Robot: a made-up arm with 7 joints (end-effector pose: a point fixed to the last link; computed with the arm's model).
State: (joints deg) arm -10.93 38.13 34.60 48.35 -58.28 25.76 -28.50
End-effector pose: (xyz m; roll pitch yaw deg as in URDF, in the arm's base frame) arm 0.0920 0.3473 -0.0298 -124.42 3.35 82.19
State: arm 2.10 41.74 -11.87 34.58 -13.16 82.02 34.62
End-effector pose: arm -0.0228 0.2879 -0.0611 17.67 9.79 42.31
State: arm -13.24 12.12 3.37 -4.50 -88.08 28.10 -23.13
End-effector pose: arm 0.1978 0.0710 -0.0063 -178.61 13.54 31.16
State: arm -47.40 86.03 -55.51 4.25 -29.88 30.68 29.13
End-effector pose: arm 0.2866 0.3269 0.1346 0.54 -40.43 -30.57
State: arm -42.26 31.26 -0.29 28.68 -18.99 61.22 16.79
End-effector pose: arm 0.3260 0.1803 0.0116 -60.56 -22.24 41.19
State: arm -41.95 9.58 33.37 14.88 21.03 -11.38 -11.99
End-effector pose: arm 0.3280 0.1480 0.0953 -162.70 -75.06 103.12
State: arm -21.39 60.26 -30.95 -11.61 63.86 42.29 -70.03
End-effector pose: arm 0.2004 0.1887 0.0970 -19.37 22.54 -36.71
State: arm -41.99 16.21 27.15 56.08 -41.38 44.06 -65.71
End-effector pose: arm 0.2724 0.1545 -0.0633 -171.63 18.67 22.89
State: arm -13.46 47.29 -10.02 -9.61 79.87 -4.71 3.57
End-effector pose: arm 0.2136 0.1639 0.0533 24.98 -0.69 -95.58
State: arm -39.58 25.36 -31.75 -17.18 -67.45 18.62 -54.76
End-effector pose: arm 0.2763 -0.0018 0.0769 -172.39 -43.87 -22.33
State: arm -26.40 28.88 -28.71 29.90 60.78 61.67 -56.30
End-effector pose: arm 0.2178 0.1329 -0.0304 -24.78 23.54 -3.37
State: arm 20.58 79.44 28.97 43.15 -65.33 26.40 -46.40
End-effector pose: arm 0.0227 0.4823 0.2298 -97.19 -18.12 53.19
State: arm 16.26 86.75 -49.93 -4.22 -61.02 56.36 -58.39
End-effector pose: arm -0.0436 0.3611 0.0981 -104.35 84.29 0.23
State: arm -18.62 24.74 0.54 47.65 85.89 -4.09 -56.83
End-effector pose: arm 0.1853 0.1667 -0.0839 -59.19 38.50 -53.19
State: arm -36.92 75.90 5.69 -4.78 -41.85 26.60 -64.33
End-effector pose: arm 0.2653 0.3131 0.2933 -82.92 -43.96 -35.37
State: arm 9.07 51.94 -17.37 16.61 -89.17 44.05 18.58
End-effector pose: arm 0.0147 0.2571 -0.0476 -61.94 23.00 65.97
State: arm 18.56 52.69 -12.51 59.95 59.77 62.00 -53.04
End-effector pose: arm -0.0960 0.3674 0.0483 52.48 37.24 79.85
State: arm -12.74 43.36 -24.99 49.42 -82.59 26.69 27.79
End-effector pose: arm 0.0985 0.2713 -0.1106 -55.83 -3.39 77.74
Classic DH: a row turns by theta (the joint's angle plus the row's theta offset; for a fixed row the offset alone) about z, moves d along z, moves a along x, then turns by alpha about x. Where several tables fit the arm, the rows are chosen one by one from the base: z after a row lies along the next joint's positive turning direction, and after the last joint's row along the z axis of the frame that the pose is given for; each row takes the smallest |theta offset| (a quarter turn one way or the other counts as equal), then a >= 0, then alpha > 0; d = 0 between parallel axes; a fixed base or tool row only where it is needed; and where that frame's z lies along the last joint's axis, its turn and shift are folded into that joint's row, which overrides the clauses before.
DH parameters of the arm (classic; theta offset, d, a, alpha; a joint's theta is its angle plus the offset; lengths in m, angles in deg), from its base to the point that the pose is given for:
base (fixed): -4.07 0.2936 0.0237 -74.51
joint 1: -75.12 0.0529 -0.0174 -90
joint 2: 74 -0.041 0.016 90
joint 3: 90 -0.2715 0.0348 -90
joint 4: 90 -0.016 0.0208 90
joint 5: 0 0.138 -0.0179 -90
joint 6: -90 0.033 0.0699 90
joint 7: 28.41 -0.0153 -0.02 -114.58
tool (fixed): -57.47 -0.0194 0 0

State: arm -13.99 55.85 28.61 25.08 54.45 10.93 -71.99
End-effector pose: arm 0.1812 0.3701 0.1627 -35.55 9.26 -4.27
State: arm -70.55 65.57 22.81 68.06 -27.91 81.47 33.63
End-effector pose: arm 0.3178 0.3709 0.2002 -61.19 -10.07 90.20
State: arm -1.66 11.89 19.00 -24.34 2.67 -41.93 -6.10
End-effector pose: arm 0.1296 0.1239 0.1082 115.77 -57.39 164.68
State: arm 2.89 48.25 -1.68 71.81 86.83 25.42 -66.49
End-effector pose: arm -0.0174 0.3608 -0.0185 63.71 68.24 96.22
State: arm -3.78 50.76 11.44 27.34 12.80 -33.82 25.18
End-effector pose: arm 0.1748 0.3163 0.0529 32.35 -67.21 -78.37
